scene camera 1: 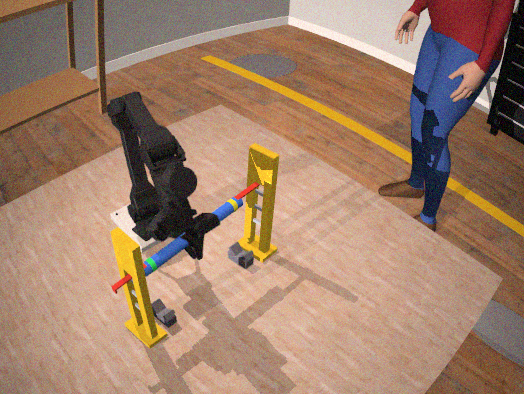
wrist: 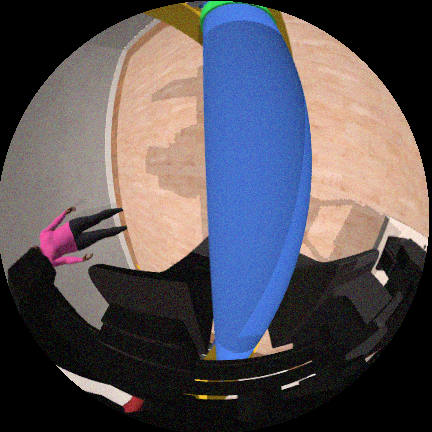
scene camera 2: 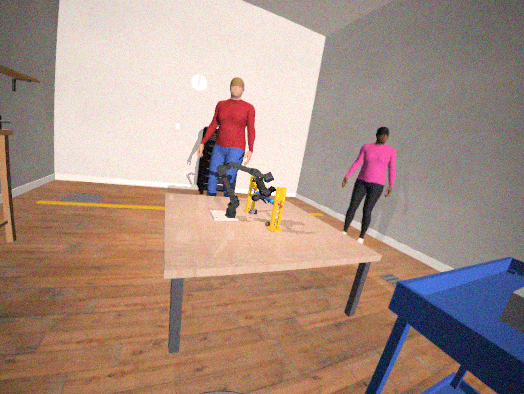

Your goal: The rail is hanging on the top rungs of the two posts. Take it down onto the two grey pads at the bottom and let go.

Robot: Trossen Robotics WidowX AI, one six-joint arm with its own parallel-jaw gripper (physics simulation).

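Pixels of known places: gripper, fingertip midpoint: (scene camera 1: pixel 197 258) (scene camera 2: pixel 267 203); arm's base at its link origin: (wrist: pixel 392 253) (scene camera 2: pixel 230 216).
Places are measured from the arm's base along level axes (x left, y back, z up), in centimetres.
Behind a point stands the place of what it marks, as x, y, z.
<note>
The rail (scene camera 1: pixel 167 251) @[-13.1, -23.9, 17.6] (wrist: pixel 255 125) is a blue tube with a green and a yellow band and red ends. My gripper (scene camera 1: pixel 196 239) (wrist: pixel 233 234) @[-6.4, -26.1, 12.2] is shut on its middle, one finger on each side. One red end passes through the near yellow post (scene camera 1: pixel 143 295) @[-24.1, -27.4, 15.3] (scene camera 2: pixel 281 192) @[-24.5, -23.6, 25.3]. The other reaches the far yellow post (scene camera 1: pixel 268 210) @[15.5, -28.3, 13.6] (scene camera 2: pixel 253 181), just above the highest grey rung that shows there; whether it touches a rung is unclear. Two notched grey pads (scene camera 1: pixel 241 255) @[9.5, -25.7, 1.3] (scene camera 1: pixel 164 313) @[-17.8, -25.2, 1.5] stand on the table beside the post feet, below the rail. The wrist view hides the rungs and pads.
The arm's white base plate (scene camera 1: pixel 122 220) @[-2.6, 8.2, 0.1] (scene camera 2: pixel 220 215) @[1.6, 6.9, 0.2] is on the wooden table (scene camera 1: pixel 350 320) @[11.1, -58.1, -1.7] (scene camera 2: pixel 215 255) @[-50.6, 28.5, -1.7] behind the rail. A person in red (scene camera 2: pixel 232 125) and one in pink (scene camera 2: pixel 377 165) stand beyond the table. A blue cart (scene camera 2: pixel 450 320) stands at the lower right.
</note>
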